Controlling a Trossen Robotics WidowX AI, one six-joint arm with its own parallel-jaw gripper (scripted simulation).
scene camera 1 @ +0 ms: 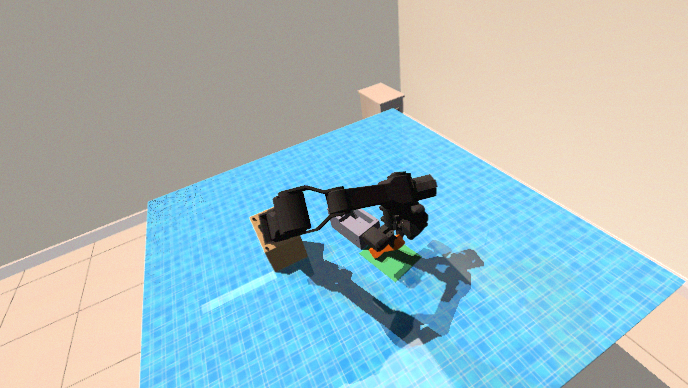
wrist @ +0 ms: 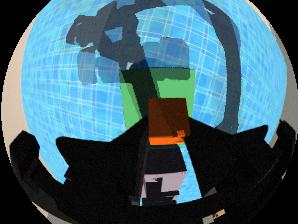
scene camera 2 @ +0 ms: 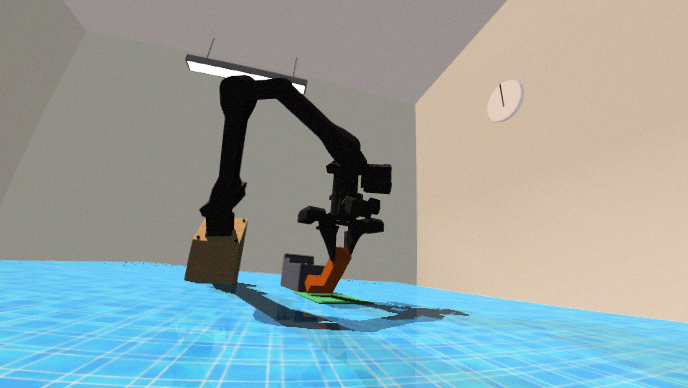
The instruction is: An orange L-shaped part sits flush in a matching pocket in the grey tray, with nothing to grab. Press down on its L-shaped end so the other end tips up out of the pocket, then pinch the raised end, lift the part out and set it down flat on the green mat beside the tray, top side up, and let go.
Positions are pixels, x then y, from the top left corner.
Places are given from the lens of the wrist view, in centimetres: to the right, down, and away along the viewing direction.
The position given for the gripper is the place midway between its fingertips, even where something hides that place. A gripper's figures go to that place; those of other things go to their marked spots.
gripper (wrist: 164, 120): 1, 1, 10
orange L-shaped part (wrist: 168, 118): 1, 0, 8
green mat (wrist: 137, 85): -2, -4, 16
The marked spots on the orange L-shaped part and the green mat are 10 cm apart.
